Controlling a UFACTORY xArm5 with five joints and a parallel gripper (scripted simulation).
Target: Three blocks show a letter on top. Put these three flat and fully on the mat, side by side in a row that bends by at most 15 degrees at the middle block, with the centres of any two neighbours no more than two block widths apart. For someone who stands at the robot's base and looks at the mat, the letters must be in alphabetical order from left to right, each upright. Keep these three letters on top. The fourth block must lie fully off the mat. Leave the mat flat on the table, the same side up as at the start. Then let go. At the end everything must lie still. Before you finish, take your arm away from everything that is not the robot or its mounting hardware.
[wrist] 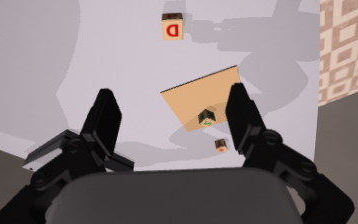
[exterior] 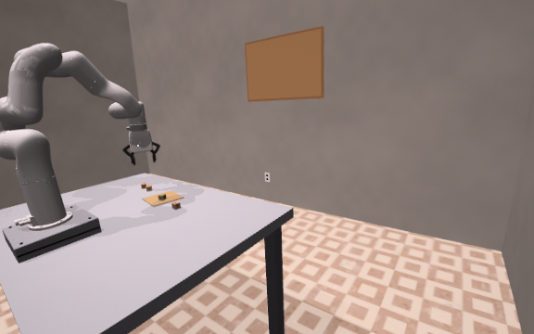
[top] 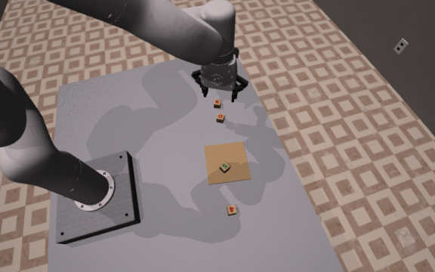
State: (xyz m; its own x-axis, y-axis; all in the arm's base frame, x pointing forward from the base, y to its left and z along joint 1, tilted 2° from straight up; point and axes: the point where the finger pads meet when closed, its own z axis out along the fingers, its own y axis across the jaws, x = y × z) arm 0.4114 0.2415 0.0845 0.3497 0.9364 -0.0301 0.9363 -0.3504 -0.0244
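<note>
The wooden letter block lies 140 mm below my hand. The rest, counted from my hand: tan mat (170 mm to the right, 150 mm below, 10 mm ahead).
</note>
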